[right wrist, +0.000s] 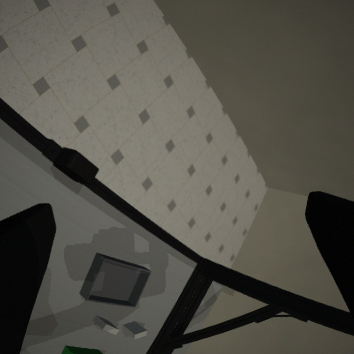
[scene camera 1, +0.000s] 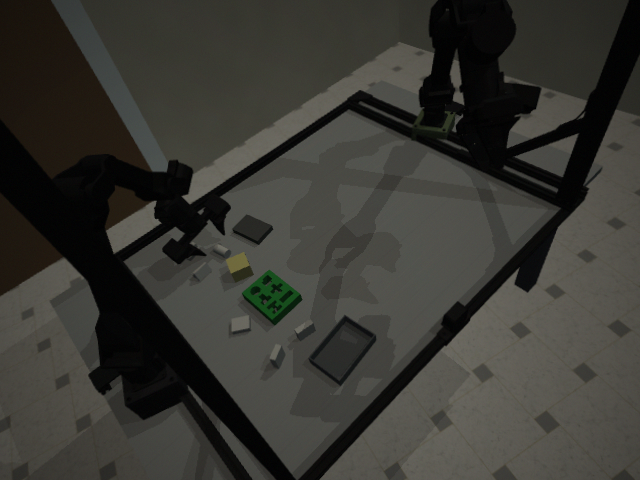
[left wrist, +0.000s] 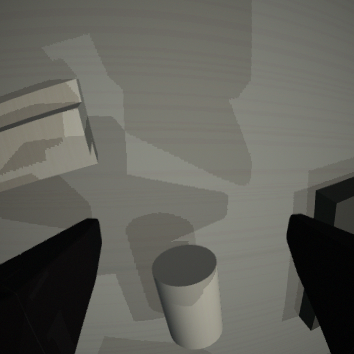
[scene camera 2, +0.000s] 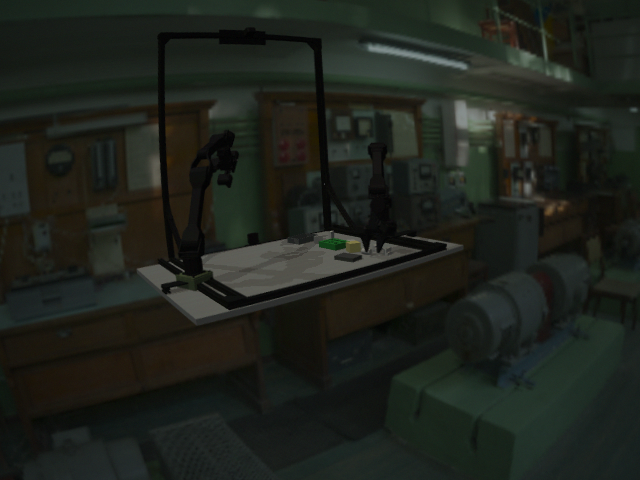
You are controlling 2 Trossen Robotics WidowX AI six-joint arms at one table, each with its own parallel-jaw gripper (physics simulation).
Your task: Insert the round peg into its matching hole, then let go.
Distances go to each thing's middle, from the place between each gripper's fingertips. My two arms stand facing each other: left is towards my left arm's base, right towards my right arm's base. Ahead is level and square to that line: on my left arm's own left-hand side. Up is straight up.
The dark flat tile point(scene camera 1: 255, 230) is 40 mm behind my left hand and 100 mm to the right of it. From my left hand the other things lie so: dark tray point(scene camera 1: 343, 348): 450 mm behind, 20 mm to the left; then green hole board point(scene camera 1: 288, 298): 240 mm behind, 20 mm to the left.
The dark tray is 31 cm below my right hand, 30 cm to the left of it and 11 cm ahead of it. The rest, counted from my right hand: dark flat tile: 53 cm ahead, 31 cm below, 18 cm to the left; green hole board: 33 cm ahead, 31 cm below, 30 cm to the left.
